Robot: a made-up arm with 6 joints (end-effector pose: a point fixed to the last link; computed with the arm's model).
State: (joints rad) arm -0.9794 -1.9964 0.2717 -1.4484 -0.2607 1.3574
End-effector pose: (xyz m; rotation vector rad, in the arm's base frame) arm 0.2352 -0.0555 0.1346 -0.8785 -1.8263 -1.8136
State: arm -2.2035 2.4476 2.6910 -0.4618 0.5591 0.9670
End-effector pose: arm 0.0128 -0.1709 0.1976 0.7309 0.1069 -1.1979
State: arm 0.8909 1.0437 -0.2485 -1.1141 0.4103 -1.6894
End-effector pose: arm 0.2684 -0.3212 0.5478 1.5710 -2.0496 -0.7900
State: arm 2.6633 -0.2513 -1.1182 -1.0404 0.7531 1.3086
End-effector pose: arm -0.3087 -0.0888 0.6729 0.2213 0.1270 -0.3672
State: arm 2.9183 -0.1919 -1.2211 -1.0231 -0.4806 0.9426
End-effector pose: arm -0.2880 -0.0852 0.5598 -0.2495 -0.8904 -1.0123
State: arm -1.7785 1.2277 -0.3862 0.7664 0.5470 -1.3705
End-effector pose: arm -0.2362 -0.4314 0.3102 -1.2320 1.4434 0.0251
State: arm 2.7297 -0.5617 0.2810 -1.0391 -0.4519 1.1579
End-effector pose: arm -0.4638 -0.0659 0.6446 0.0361 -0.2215 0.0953
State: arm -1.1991 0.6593 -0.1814 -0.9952 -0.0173 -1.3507
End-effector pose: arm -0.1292 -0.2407 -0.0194 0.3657 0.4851 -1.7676
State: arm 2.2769 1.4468 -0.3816 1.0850 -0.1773 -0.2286
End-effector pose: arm -0.0752 -0.4175 0.4685 0.7377 0.0919 -2.4248
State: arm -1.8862 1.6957 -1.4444 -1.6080 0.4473 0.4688
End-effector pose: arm -0.2192 -0.3369 0.1395 1.4000 -0.8179 1.7493
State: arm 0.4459 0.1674 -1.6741 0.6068 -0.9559 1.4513
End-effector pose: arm 0.2546 -0.4032 0.1996 2.5926 1.0317 1.4264
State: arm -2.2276 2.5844 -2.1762 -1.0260 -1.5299 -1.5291
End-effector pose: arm -0.0735 -0.1546 0.2308 0.9605 -1.2279 1.1845
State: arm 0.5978 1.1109 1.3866 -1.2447 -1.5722 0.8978
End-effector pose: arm 0.2145 -0.4155 0.5977 1.0126 0.7261 -1.8852
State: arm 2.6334 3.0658 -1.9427 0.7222 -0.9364 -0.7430
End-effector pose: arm -0.2717 -0.0454 0.2657 0.3585 1.3392 -1.0019
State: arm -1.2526 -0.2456 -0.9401 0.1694 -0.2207 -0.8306
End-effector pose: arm -0.2678 -0.1663 0.0945 0.1861 2.1389 0.0140
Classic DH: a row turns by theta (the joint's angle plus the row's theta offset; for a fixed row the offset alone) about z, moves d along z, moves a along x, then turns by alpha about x. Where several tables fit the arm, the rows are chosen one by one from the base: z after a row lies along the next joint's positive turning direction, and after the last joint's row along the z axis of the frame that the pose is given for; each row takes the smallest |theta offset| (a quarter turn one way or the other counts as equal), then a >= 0, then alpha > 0; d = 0 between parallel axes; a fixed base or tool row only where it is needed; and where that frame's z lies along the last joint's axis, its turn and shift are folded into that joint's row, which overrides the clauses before.
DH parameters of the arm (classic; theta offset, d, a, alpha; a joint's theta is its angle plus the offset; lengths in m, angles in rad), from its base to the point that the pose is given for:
base (fixed): 0 0.379 -0.081 1.5708
joint 1: -1.0764 0.1675 0.1378 1.7342
joint 2: -1.4833 -0.3001 -0.0384 -1.0835
joint 3: 0.2959 0.2149 -0.0009 2.2234
joint 4: 0.7374 0.0099 0.1024 -2.1209
joint 5: 1.4408 0.0454 0.0304 2.1212
joint 6: 0.7696 0.0973 -0.0266 2.4672
tool (fixed): -1.1207 0.0447 0 0

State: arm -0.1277 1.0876 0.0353 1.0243 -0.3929 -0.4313
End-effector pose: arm 0.0189 -0.3925 0.1951 -1.6217 1.1185 -1.8620
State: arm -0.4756 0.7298 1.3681 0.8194 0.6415 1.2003
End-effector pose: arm 0.0628 -0.4418 0.0425 -0.2448 -0.4087 1.9438
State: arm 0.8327 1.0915 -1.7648 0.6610 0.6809 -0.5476
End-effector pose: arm 0.0689 -0.4527 0.4022 -0.6478 -0.0986 -0.6332
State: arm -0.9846 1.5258 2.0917 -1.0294 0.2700 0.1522
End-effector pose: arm 0.1317 -0.3626 0.2976 1.1338 -1.4293 -1.2541
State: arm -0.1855 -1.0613 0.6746 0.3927 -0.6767 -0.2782
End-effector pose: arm 0.1796 0.0636 0.2332 0.1828 2.0462 -0.1881
